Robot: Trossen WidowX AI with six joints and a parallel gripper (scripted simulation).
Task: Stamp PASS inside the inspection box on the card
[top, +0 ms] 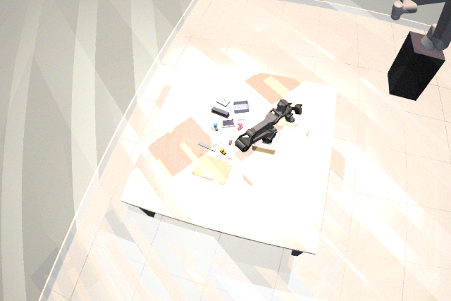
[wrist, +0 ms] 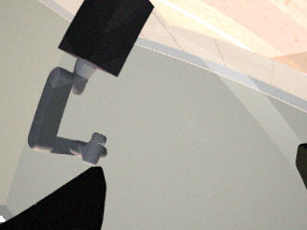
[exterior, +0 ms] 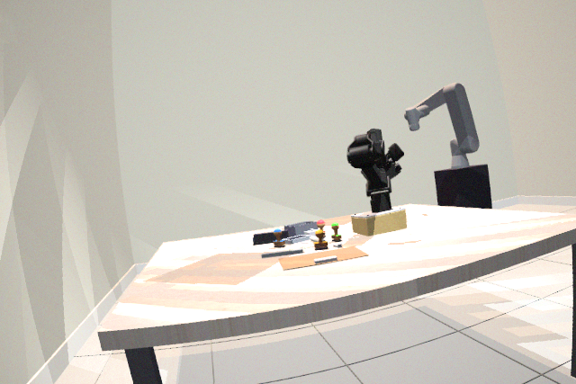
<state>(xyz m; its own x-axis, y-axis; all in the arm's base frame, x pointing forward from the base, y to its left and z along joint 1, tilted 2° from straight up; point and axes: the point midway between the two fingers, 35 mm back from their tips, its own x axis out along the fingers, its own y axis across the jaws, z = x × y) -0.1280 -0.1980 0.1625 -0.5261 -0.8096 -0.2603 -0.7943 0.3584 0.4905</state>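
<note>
Now: the green-knobbed stamp 340 mm ahead of my gripper tip, 270 mm to the left of it and 200 mm below it. Also, from my gripper tip: grey tray 390 mm ahead, 20 mm to the right, 210 mm below; marker 390 mm ahead, 240 mm to the left, 210 mm below; red-knobbed stamp 350 mm ahead, 150 mm to the left, 200 mm below.
</note>
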